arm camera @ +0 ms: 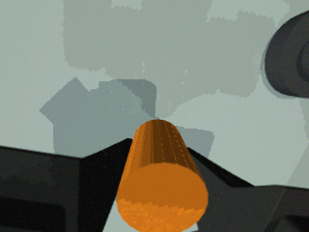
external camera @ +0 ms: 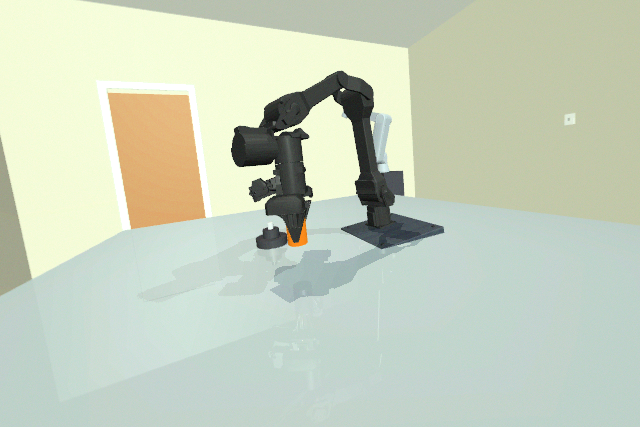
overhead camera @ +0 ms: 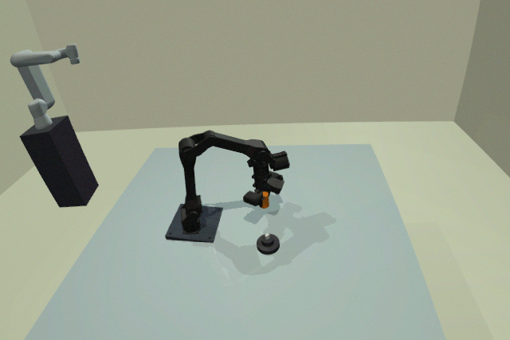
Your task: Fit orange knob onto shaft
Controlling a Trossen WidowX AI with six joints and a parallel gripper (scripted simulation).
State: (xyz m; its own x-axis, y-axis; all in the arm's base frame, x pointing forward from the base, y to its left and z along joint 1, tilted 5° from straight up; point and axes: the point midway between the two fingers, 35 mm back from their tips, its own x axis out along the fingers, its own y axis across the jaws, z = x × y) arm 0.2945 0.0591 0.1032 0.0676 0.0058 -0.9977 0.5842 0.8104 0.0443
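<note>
Now: gripper tip 170 mm to the left of the round pedestal and 20 mm above it. Also, from my gripper tip: orange knob (30 mm above).
</note>
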